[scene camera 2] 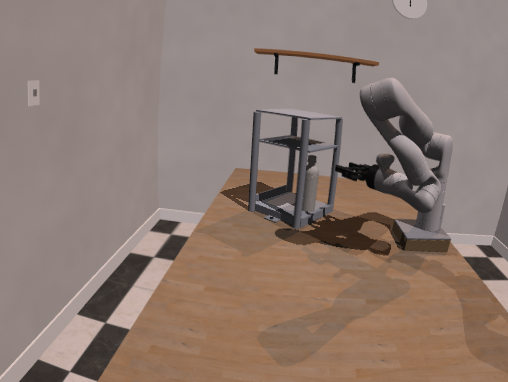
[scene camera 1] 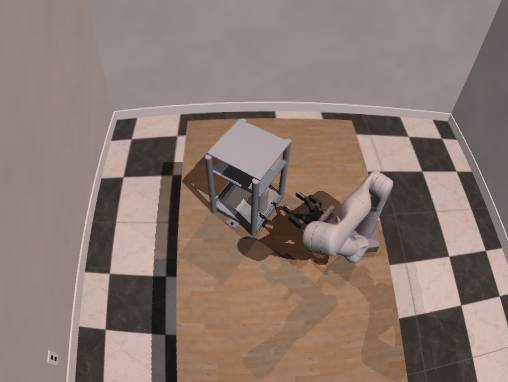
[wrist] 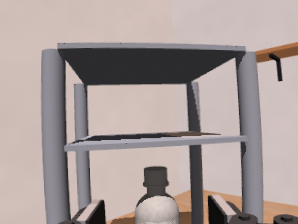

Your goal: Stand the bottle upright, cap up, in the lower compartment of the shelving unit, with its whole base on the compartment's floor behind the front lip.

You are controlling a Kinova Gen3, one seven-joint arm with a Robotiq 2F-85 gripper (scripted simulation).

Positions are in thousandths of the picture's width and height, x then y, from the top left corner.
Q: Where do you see a shelving unit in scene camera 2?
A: At 552, 533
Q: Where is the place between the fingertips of the gripper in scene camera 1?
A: At 572, 522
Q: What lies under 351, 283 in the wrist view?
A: A shelving unit.
